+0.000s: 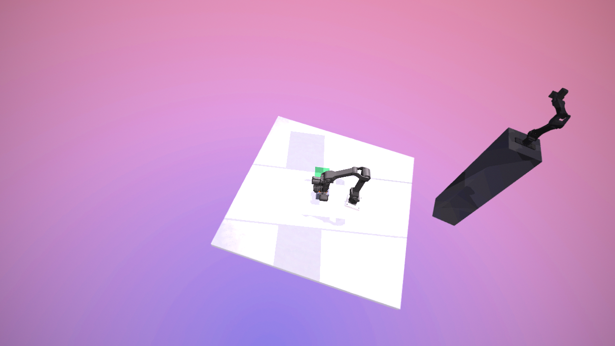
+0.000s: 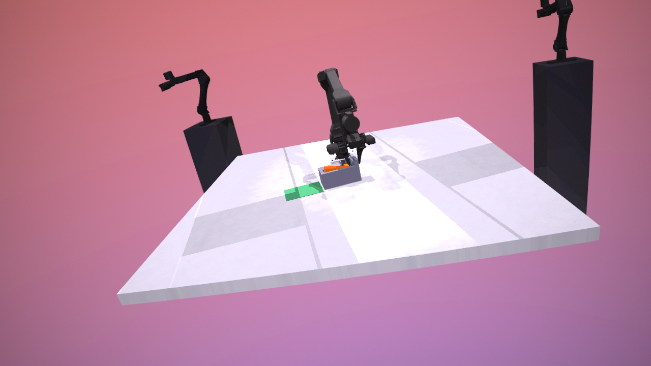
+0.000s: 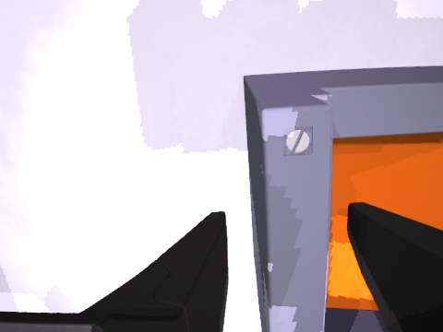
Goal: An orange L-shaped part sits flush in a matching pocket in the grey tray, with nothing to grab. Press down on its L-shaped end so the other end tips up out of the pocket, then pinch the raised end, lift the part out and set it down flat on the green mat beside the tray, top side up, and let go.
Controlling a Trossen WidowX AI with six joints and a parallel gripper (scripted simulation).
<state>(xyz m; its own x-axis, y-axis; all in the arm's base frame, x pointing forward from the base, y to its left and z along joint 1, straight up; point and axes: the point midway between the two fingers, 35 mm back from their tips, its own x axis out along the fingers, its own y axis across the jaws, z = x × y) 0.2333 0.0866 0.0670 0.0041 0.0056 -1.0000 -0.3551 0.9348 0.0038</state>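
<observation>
The orange l-shaped part lies 50 mm to the right of my gripper tip, 10 mm below it and 10 mm ahead of it. Also, from my gripper tip: green mat: 210 mm to the right, 70 mm below, 70 mm ahead.
</observation>
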